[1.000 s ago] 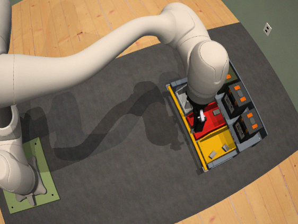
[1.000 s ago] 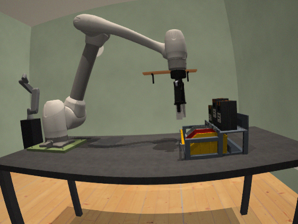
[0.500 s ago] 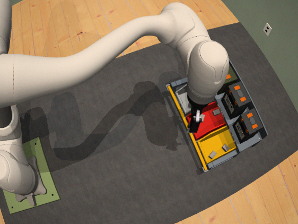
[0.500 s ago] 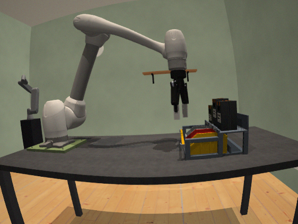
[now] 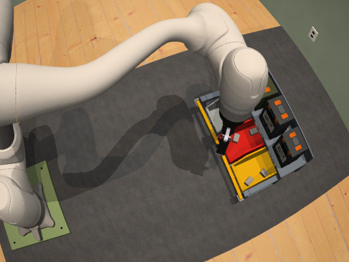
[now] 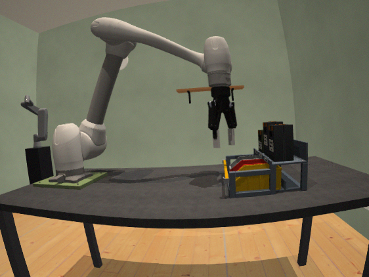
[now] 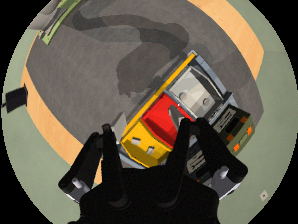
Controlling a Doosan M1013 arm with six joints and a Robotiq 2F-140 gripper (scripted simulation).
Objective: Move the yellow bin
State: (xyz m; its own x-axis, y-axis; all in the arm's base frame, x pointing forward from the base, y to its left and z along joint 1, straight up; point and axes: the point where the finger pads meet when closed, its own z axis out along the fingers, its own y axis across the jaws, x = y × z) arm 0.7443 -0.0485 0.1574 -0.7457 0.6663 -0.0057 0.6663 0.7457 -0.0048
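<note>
Right now the yellow bar is 11 cm below my hand. Round my hand: yellow open bin (13 cm below, 11 cm to the right, 10 cm ahead); then grey bin (13 cm below, 11 cm to the left, 11 cm ahead); then red bin (13 cm below, 10 cm ahead).
</note>
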